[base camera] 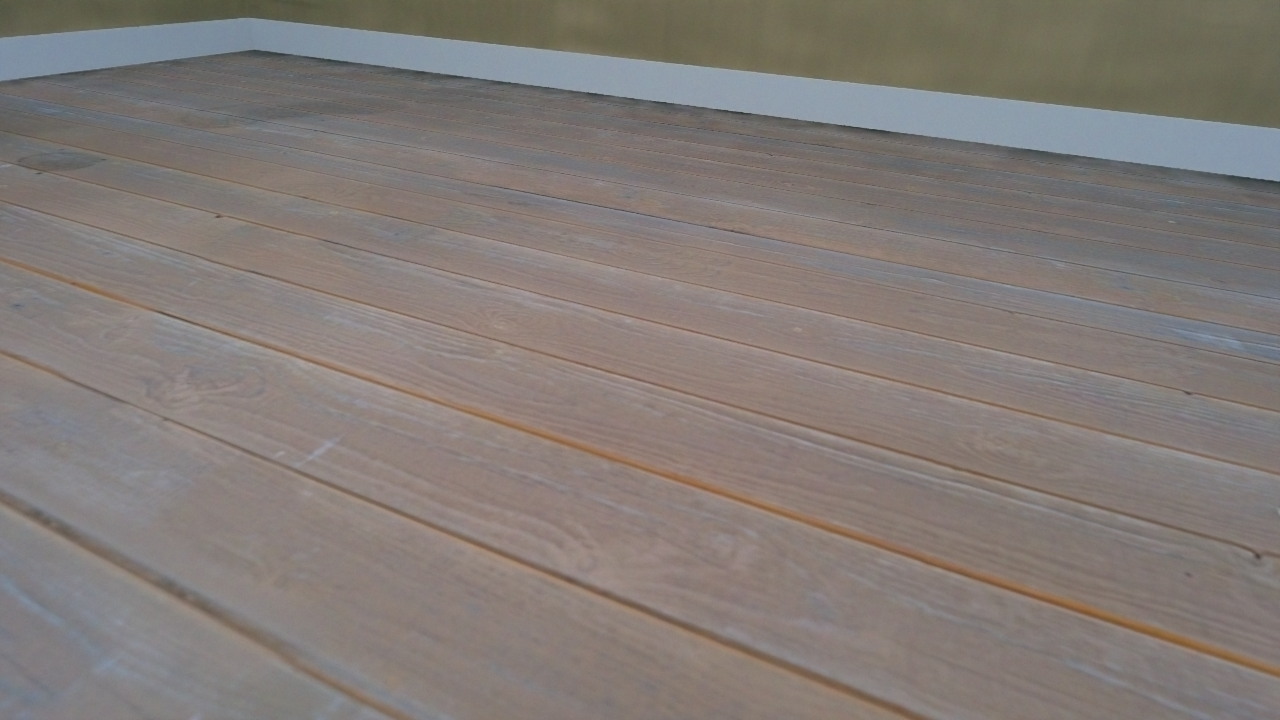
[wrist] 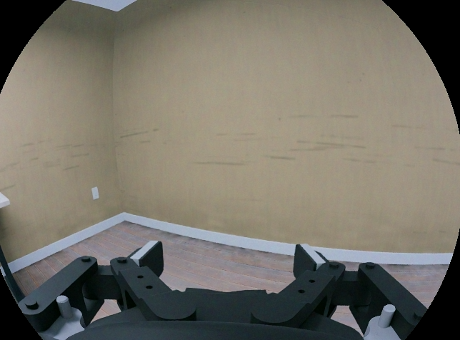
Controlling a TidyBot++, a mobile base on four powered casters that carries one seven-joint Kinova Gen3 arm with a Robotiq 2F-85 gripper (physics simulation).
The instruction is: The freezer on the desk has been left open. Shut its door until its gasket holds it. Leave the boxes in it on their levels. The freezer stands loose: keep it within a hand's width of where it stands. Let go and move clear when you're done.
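Frame: origin at the arm's base, x right, y ahead, z up, level; metres.
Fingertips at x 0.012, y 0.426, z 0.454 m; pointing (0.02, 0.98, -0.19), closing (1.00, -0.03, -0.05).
Note:
A point is followed by its place in that frame.
My gripper [wrist: 228, 258] is open, with its two fingers wide apart and no object between them in the wrist view. It points towards a tan wall, above the wooden floor. The freezer, its door and its boxes do not show in either view. At the left edge of the wrist view a small part of a white slab [wrist: 3, 200] with a dark leg below it shows; whether it is the desk I cannot tell.
A tan wall [wrist: 260, 100] [base camera: 805, 44] @(x 0.411, y 1.815, z -0.239 m) with a white baseboard [wrist: 210, 234] [base camera: 626, 76] @(x 0.019, y 1.992, z -0.347 m) runs across both views and meets another wall in a corner at the left. A white outlet plate [wrist: 95, 193] is on the left wall. The plank floor [base camera: 626, 358] @(x 0.014, y 0.691, z -0.397 m) [wrist: 220, 272] stretches up to the baseboard.

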